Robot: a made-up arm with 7 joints. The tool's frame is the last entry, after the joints. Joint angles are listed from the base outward. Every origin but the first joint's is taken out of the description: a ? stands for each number. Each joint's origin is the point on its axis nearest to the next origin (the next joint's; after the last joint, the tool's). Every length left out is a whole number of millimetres.
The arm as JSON. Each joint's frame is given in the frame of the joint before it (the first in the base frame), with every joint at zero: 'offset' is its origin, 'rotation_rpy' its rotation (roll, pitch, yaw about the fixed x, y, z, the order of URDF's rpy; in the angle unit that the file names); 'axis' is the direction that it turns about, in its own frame. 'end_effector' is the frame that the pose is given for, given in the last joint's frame.
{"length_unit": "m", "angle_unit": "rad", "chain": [
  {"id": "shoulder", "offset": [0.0, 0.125, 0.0], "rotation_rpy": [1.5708, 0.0, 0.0], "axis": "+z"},
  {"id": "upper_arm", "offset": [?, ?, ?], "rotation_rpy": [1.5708, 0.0, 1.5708], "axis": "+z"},
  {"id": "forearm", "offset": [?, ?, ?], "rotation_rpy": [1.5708, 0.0, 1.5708], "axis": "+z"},
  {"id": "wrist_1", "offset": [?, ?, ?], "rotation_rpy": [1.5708, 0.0, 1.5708], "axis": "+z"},
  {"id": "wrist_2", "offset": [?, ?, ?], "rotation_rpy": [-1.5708, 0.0, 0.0], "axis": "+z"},
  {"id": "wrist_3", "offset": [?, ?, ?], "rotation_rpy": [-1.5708, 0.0, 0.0], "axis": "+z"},
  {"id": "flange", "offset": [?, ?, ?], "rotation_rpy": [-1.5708, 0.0, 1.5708], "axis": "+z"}
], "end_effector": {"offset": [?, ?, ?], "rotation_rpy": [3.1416, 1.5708, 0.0]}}
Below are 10 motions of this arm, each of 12 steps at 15 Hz.
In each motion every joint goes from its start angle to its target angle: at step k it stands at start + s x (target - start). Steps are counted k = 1, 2, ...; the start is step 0. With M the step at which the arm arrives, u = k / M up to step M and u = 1 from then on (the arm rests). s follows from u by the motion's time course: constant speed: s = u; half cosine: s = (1 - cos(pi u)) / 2; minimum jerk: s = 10 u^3 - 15 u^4 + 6 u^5.
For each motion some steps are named. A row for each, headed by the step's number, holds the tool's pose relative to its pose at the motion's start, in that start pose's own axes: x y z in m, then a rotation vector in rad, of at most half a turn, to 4 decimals.
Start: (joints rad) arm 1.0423 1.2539 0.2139 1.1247 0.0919 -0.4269 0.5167
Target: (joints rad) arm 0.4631 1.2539 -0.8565 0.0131 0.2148 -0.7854 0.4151
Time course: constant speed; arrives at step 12
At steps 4, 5, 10, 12:
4: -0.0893 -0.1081 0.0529 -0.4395 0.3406 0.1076
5: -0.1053 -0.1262 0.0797 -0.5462 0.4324 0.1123
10: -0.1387 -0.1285 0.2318 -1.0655 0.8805 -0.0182
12: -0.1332 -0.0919 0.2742 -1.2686 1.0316 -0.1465

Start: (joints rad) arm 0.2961 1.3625 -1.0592 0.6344 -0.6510 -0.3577 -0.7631
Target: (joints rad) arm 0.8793 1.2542 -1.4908 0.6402 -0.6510 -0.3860 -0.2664
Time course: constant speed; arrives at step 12
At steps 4, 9, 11, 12:
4: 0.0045 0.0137 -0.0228 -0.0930 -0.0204 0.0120
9: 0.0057 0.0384 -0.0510 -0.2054 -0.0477 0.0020
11: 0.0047 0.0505 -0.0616 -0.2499 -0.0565 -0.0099
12: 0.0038 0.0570 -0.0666 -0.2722 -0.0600 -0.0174

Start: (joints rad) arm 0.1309 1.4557 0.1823 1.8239 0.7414 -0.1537 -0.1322
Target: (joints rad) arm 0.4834 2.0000 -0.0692 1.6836 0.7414 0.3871 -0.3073
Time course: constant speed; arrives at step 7
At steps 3, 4, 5, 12:
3: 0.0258 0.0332 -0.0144 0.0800 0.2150 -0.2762
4: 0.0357 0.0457 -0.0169 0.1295 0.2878 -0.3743
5: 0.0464 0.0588 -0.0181 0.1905 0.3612 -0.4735
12: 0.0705 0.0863 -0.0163 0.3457 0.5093 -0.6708

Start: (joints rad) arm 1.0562 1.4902 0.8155 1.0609 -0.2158 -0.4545 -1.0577
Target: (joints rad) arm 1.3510 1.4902 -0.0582 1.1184 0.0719 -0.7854 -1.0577
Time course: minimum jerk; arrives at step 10
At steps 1, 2, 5, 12:
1: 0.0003 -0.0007 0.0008 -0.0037 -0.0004 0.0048
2: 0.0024 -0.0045 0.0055 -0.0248 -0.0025 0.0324
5: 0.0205 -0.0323 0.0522 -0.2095 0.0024 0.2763
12: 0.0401 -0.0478 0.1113 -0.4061 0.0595 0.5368

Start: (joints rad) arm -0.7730 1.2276 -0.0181 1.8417 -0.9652 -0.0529 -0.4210
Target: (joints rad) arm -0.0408 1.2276 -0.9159 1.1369 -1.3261 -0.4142 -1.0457
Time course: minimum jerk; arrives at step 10
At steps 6, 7, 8, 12:
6: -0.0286 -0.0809 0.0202 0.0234 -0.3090 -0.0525
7: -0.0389 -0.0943 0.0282 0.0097 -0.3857 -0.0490
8: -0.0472 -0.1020 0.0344 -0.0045 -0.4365 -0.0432
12: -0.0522 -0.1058 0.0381 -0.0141 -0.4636 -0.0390

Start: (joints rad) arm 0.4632 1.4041 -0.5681 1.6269 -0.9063 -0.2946 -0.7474
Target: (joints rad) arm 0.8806 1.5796 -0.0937 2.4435 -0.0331 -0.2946 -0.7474
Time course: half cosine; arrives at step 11
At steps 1, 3, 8, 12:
1: -0.0014 0.0049 -0.0037 0.0261 0.0066 0.0013
3: -0.0091 0.0444 -0.0282 0.2196 0.0388 0.0148
8: 0.0301 0.2160 -0.0670 0.8939 -0.1557 0.1284
12: 0.0582 0.2480 -0.0619 0.9956 -0.2799 0.1652

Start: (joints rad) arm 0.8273 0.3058 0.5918 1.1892 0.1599 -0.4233 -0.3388
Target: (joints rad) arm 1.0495 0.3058 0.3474 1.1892 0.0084 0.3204 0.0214
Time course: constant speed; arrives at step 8
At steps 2, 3, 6, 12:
2: 0.0073 -0.0229 -0.0040 -0.1534 0.1401 -0.0508
3: 0.0115 -0.0341 -0.0058 -0.2287 0.2090 -0.0765
6: 0.0263 -0.0667 -0.0103 -0.4438 0.4131 -0.1549
12: 0.0378 -0.0875 -0.0124 -0.5739 0.5489 -0.2082

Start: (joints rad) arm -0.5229 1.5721 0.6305 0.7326 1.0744 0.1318 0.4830
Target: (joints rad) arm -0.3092 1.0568 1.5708 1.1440 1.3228 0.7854 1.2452
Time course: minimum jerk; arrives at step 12
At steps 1, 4, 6, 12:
1: 0.0001 0.0000 0.0003 -0.0042 -0.0024 0.0067
4: 0.0034 0.0047 0.0146 -0.1794 -0.1259 0.2568
6: 0.0048 0.0197 0.0480 -0.4389 -0.3799 0.5295
12: -0.0241 0.0493 0.1399 -0.8502 -0.9596 0.7094

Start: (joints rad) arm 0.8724 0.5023 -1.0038 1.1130 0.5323 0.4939 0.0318
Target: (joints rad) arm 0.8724 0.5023 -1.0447 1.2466 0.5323 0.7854 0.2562
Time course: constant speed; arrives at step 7
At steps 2, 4, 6, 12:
2: 0.0058 -0.0070 0.0031 -0.0861 0.0569 -0.0152
4: 0.0113 -0.0141 0.0065 -0.1708 0.1150 -0.0283
6: 0.0166 -0.0213 0.0102 -0.2540 0.1743 -0.0393
12: 0.0192 -0.0249 0.0122 -0.2949 0.2044 -0.0439

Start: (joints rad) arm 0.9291 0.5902 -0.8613 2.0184 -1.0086 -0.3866 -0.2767
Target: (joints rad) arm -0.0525 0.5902 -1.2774 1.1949 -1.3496 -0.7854 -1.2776
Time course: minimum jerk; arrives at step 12
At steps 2, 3, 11, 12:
2: 0.0042 -0.0124 0.0059 -0.0041 0.0048 0.0410
3: 0.0146 -0.0354 0.0180 -0.0114 0.0142 0.1212
11: 0.3522 -0.0941 0.1999 -0.0423 0.2955 1.3569
12: 0.3544 -0.0927 0.2007 -0.0425 0.2985 1.3646

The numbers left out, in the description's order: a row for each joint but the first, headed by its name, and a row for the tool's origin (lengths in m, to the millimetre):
upper_arm: 0.0 0.0 0.0
forearm: -0.196 0.0 0.0
wrist_1: 0.0 0.0 0.0
wrist_2: 0.0 -0.243 0.0
wrist_3: 0.0 0.0 0.0
flange: 0.0 0.0 0.0
tool: 0.0 0.0 0.0

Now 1 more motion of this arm.
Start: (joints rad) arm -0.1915 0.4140 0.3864 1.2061 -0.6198 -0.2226 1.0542
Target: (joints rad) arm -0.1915 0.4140 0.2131 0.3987 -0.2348 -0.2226 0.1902
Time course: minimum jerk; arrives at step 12
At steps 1, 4, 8, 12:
1: -0.0007 -0.0005 -0.0006 0.0018 -0.0006 0.0036
4: -0.0275 -0.0235 -0.0212 0.0780 -0.0030 0.1529
8: -0.0943 -0.1110 -0.0506 0.3334 0.2073 0.5564
12: -0.1137 -0.1475 -0.0491 0.4354 0.3599 0.6690

